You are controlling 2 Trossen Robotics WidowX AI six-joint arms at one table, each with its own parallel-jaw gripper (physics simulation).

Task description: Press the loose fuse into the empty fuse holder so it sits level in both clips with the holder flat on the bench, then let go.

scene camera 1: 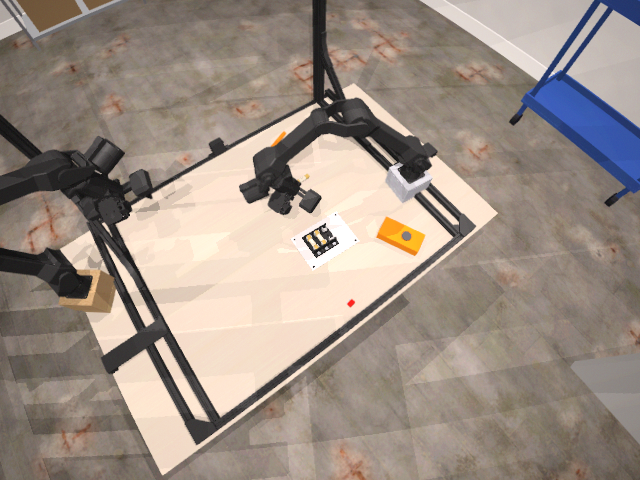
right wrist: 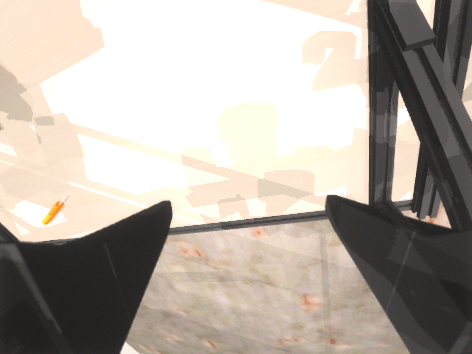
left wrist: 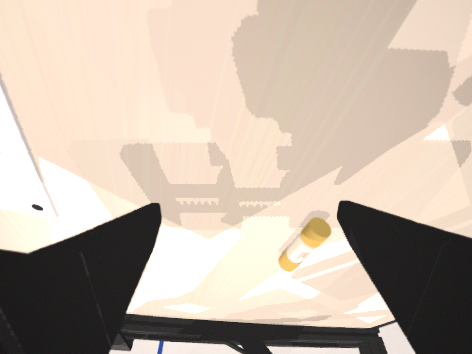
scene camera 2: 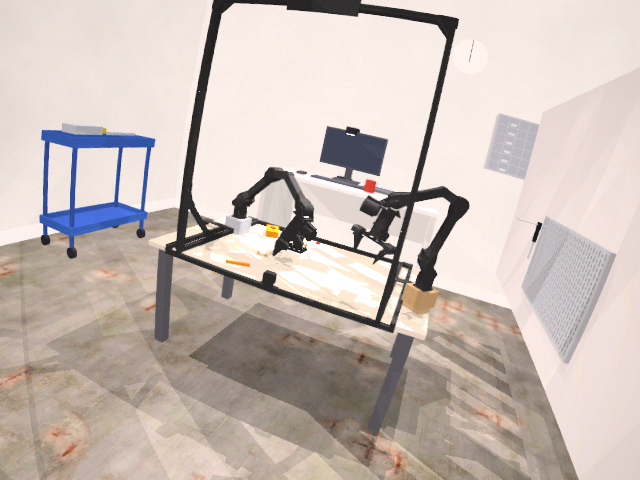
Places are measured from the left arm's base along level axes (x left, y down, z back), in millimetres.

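Pixels of known places: left gripper, between the fingertips: (scene camera 1: 301,194) (left wrist: 250,210) (scene camera 2: 275,252); right gripper, between the fingertips: (scene camera 1: 137,204) (right wrist: 249,204) (scene camera 2: 363,258); left arm's base, origin of its link: (scene camera 1: 411,172) (scene camera 2: 239,217); right arm's base, origin of its link: (scene camera 1: 79,286) (scene camera 2: 422,287).
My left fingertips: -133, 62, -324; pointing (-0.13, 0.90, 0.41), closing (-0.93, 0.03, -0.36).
Ahead of a thing's pixels: the offset from my left fingertips to its middle, as dx, dy, dz. "spot": to the spot under its first point.
The loose fuse @[-55, +7, +33] (scene camera 1: 306,177) (scene camera 2: 262,253) (left wrist: 304,245), a pale tube with gold end caps, lies on the table. The black fuse holder @[+169, -11, -25] (scene camera 1: 320,240) sits on a white plate @[spot: +183, +13, +52] (scene camera 1: 344,233) (left wrist: 10,155) in scene camera 1; it bears fuses with gold caps and has a fuse-free part at its upper right. My left gripper (scene camera 1: 281,196) (scene camera 2: 290,250) (left wrist: 250,210) is open and empty above the table; in its wrist view the fuse lies beyond the fingertips, nearer the right-hand finger. My right gripper (scene camera 1: 129,198) (scene camera 2: 366,254) (right wrist: 249,204) is open and empty, high near the table edge, away from fuse and holder.
An orange block @[+280, -2, +193] (scene camera 1: 390,230) (scene camera 2: 271,230) with a grey round spot lies beside the plate. A small red piece @[+375, +12, -47] (scene camera 1: 351,303) (scene camera 2: 317,242) lies near a table edge. An orange screwdriver @[-232, +8, +15] (scene camera 1: 279,138) (scene camera 2: 237,263) (right wrist: 52,213) lies near the opposite edge. Black beams frame the table.
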